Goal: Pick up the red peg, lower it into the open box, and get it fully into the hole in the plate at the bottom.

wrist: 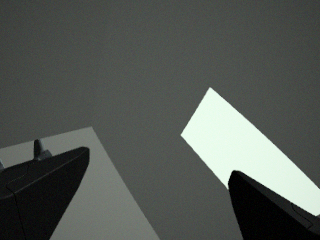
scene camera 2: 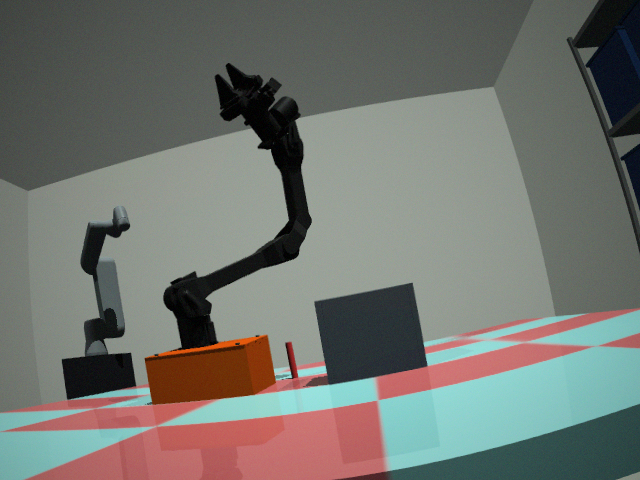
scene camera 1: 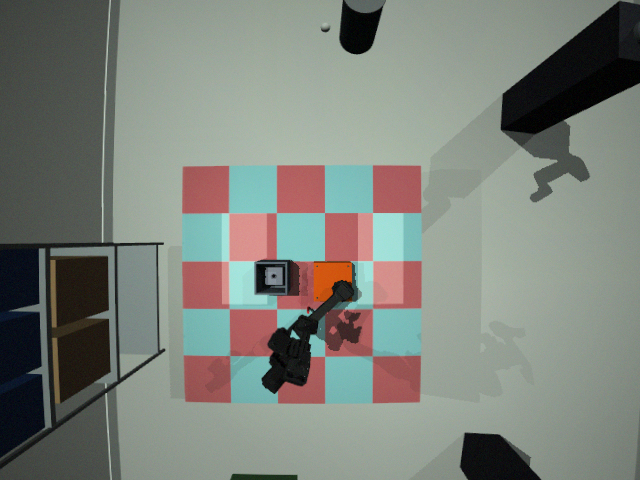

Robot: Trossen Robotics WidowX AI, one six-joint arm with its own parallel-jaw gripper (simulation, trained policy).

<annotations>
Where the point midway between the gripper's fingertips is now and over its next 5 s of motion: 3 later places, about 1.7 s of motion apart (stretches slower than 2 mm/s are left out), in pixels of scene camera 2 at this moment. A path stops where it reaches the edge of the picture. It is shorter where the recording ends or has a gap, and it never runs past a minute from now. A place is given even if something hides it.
The gripper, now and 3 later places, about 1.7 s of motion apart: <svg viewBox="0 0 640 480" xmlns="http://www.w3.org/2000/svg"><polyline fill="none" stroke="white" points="221,69 162,71 268,120 293,249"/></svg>
</annotations>
